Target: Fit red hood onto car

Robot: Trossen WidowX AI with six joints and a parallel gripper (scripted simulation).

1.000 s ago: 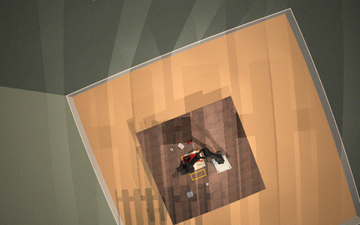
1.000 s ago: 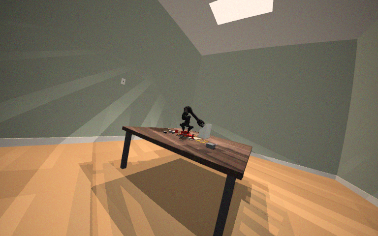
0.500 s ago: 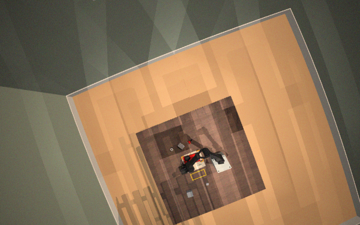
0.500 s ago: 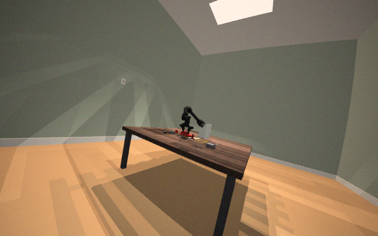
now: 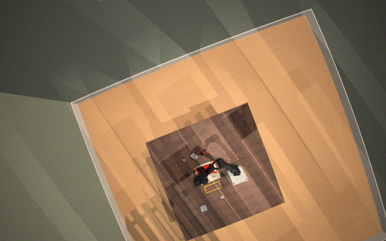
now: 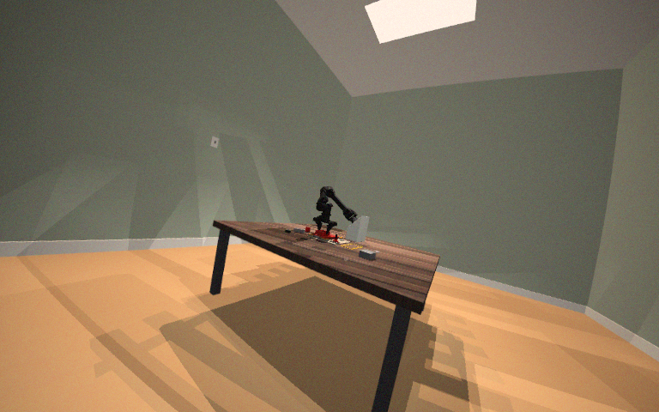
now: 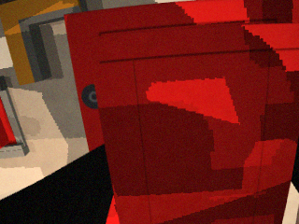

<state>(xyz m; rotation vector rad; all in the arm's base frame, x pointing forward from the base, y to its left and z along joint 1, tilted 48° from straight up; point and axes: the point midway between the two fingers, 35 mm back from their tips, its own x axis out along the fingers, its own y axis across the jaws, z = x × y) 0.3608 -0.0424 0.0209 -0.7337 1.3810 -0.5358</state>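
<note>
The red hood is 1 cm above my gripper tip. From my gripper tip the other things lie so: jig: 4 cm behind, 2 cm to the left, 3 cm below.
</note>
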